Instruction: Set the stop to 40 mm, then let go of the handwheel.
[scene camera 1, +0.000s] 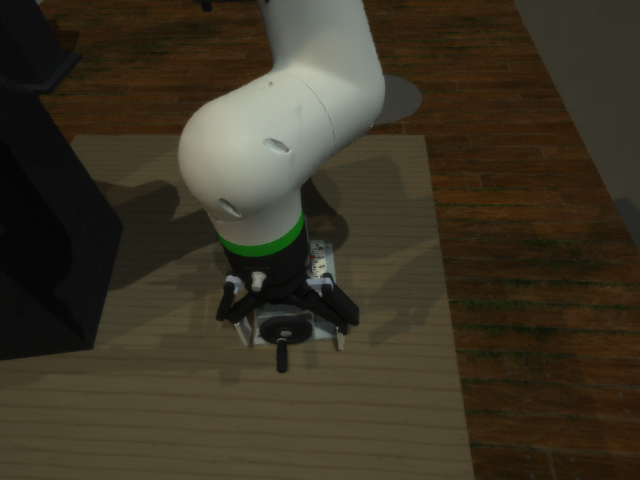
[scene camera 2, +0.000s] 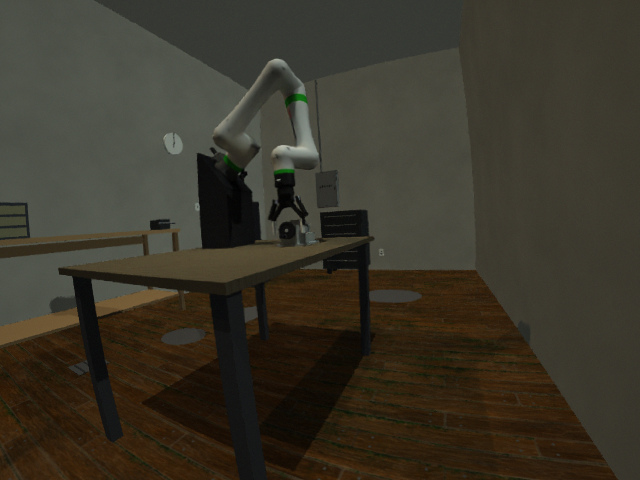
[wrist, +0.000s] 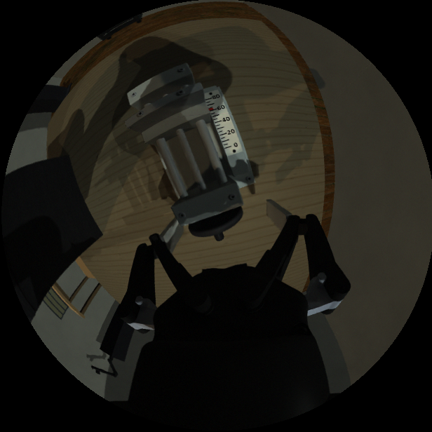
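Where they show: gripper, fingertip midpoint: (scene camera 1: 294, 339) (scene camera 2: 288, 233); arm's base, link origin: (scene camera 2: 225, 172).
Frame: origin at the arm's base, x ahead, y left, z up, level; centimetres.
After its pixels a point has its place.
The black handwheel (scene camera 1: 290, 322) {y -8.2, x 46.7, z -31.1 cm} (scene camera 2: 287, 230) {y -8.3, x 46.1, z -34.7 cm} (wrist: 216, 225) is on the near end of the grey screw-and-rod fixture. Its crank handle (scene camera 1: 281, 356) {y -11.3, x 45.3, z -36.5 cm} points toward the front in scene camera 1. The stop block (wrist: 175, 122) sits toward the rods' far end; the arm hides most of it in scene camera 1. The scale (wrist: 227, 127) (scene camera 1: 321, 266) {y 5.7, x 49.4, z -36.6 cm} runs from 0 to 80. A red pointer (wrist: 211, 108) (scene camera 1: 312, 256) {y 7.6, x 47.6, z -36.4 cm} stands close to the 60 label. My gripper (scene camera 1: 292, 336) {y -8.5, x 46.8, z -36.2 cm} (scene camera 2: 288, 227) {y -8.5, x 46.8, z -36.2 cm} (wrist: 223, 215) is wide open and empty, its fingers on either side of the handwheel and apart from it.
The fixture stands on the wooden table (scene camera 1: 206, 413) {y -19.2, x 34.2, z -42.1 cm} (scene camera 2: 170, 266) {y -64.7, x 40.2, z -42.2 cm} (wrist: 280, 145). A large dark pedestal (scene camera 1: 62, 248) {y -0.8, x 9.1, z -27.0 cm} (scene camera 2: 214, 206) {y -12.7, x 3.7, z -19.9 cm} (wrist: 45, 210) stands at the left in scene camera 1. A dark drawer cabinet (scene camera 2: 343, 224) stands behind the table in scene camera 2.
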